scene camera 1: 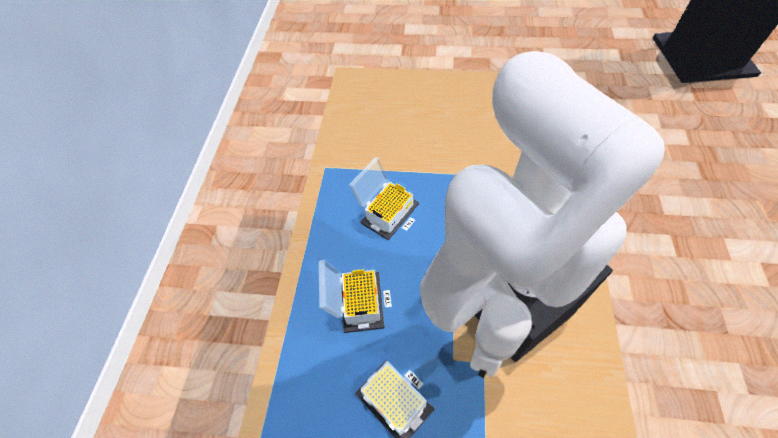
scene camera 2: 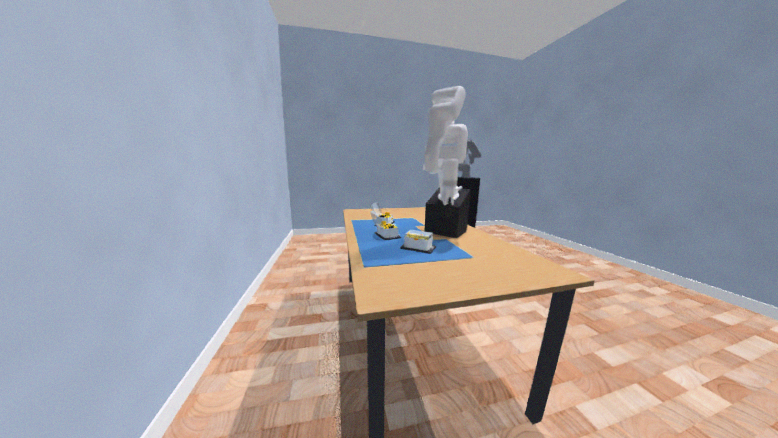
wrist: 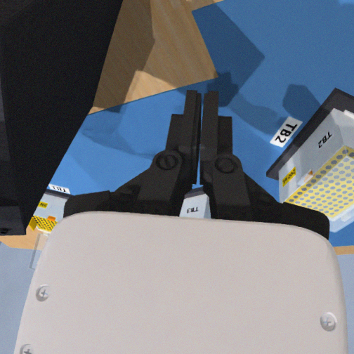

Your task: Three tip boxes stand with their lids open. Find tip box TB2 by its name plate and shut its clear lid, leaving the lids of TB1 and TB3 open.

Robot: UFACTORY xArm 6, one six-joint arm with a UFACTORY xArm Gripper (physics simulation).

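Frame: origin at the arm's base, x ahead, y left, z up, level; metres.
Seen in the pictures: gripper, fingertip midpoint: (scene camera 2: 447,216).
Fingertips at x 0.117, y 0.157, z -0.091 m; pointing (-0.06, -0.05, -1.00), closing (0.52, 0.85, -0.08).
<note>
Offsets run from my fingertips to a thing's top centre. "spot": to the spot under its first point. Level surfaces: height alone.
Tip box TB2 {dx +0.197, dy +0.040, dz -0.059 m} (scene camera 1: 393,396) (scene camera 2: 418,241) (wrist: 325,175) has its clear lid down over the yellow tip rack. Its name plate {spot: dx +0.155, dy +0.003, dz -0.134 m} (scene camera 1: 414,379) (wrist: 286,132) lies beside it on the mat. Tip box TB3 {dx +0.262, dy -0.203, dz -0.070 m} (scene camera 1: 360,296) (scene camera 2: 387,230) has its clear lid {spot: dx +0.345, dy -0.204, dz -0.040 m} (scene camera 1: 329,288) standing open; part of TB3 (wrist: 195,206) shows behind the fingers in the wrist view. Tip box TB1 (scene camera 1: 389,205) (scene camera 2: 384,219) (wrist: 51,206) has its clear lid (scene camera 1: 370,181) standing open. My gripper (wrist: 202,111) is shut and empty, above the table to the side of TB2, apart from all three boxes.
The boxes stand on a blue mat {dz -0.136 m} (scene camera 1: 326,353) (scene camera 2: 381,258) on the wooden table {dz -0.139 m} (scene camera 1: 408,119) (scene camera 2: 468,282). The black robot base block (scene camera 1: 571,315) (scene camera 2: 445,217) (wrist: 50,100) is close beside the gripper. A black stand (scene camera 1: 718,43) is on the floor beyond the table.
</note>
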